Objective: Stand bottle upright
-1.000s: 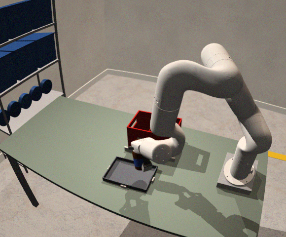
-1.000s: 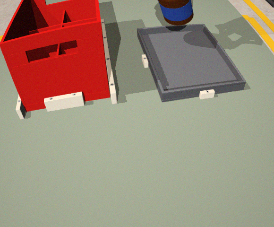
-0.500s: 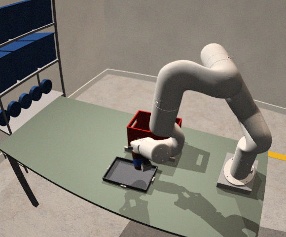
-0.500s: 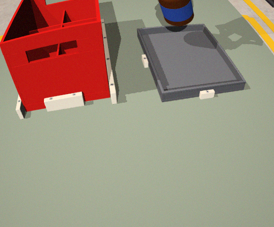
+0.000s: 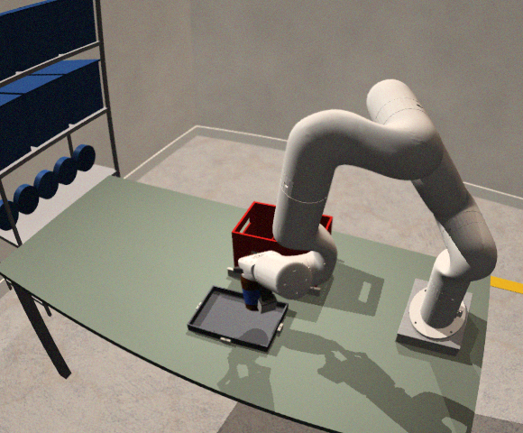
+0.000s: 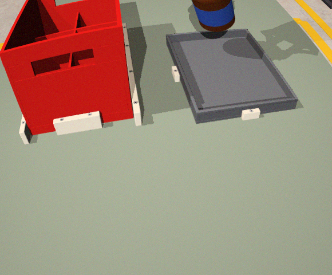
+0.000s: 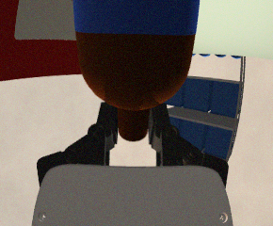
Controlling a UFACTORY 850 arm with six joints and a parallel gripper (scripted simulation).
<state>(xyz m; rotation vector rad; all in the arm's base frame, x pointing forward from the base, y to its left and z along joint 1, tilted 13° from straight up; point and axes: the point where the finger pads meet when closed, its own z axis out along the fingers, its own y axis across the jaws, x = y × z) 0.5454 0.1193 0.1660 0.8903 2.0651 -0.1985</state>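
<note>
Right now my hand is 50 mm above the bottle, 20 mm past it and 10 mm to the right of it. The rest, counted from my hand: grey tray 200 mm below, 40 mm to the left, 30 mm ahead; then red crate 240 mm to the right, 130 mm below, 20 mm ahead.
</note>
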